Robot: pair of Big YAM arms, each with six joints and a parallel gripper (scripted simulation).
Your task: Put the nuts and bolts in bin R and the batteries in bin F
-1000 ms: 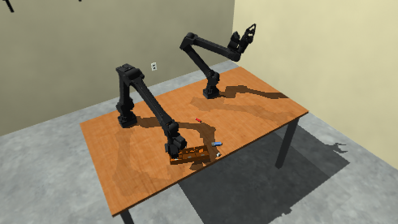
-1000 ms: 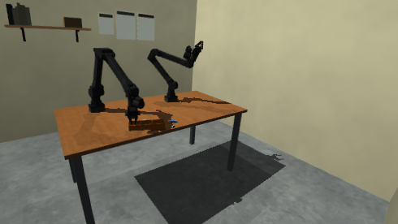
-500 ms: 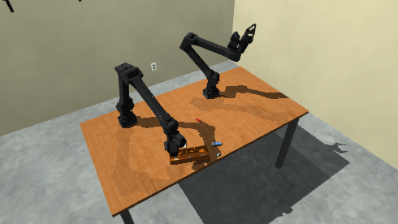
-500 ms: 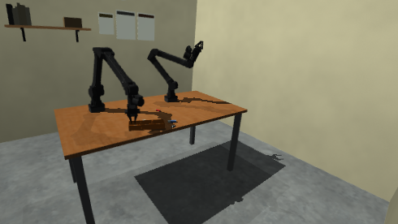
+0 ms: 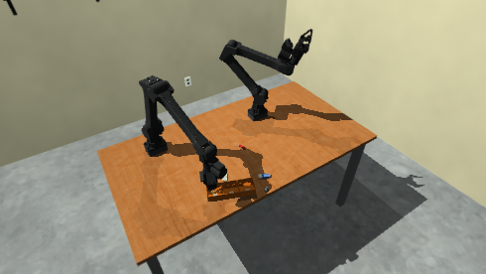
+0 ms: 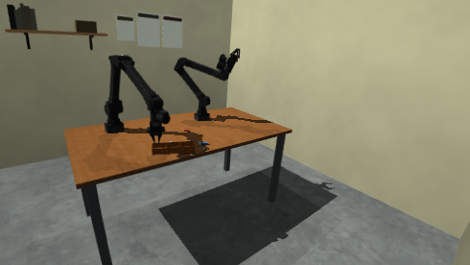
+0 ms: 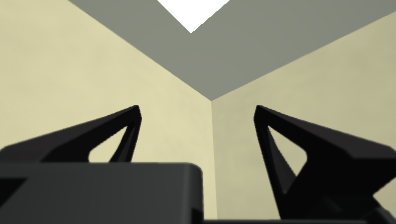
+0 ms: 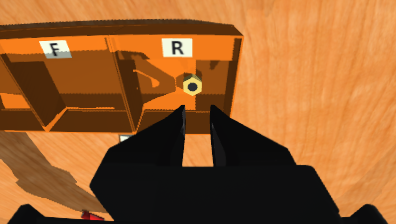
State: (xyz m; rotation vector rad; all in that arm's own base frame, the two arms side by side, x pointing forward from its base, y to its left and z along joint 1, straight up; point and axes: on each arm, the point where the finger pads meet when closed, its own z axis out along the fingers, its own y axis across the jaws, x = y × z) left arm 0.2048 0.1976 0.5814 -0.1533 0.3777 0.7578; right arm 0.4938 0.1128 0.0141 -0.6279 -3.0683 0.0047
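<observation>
The brass nut is 10 mm ahead of my right hand and 40 mm below it. From my right hand the other things lie so: blue battery: 30 mm ahead, 290 mm to the left, 50 mm below; orange bin unit: 40 mm ahead, 90 mm to the left, 30 mm below; white domino: 60 mm behind, 100 mm to the left, 50 mm below.
</observation>
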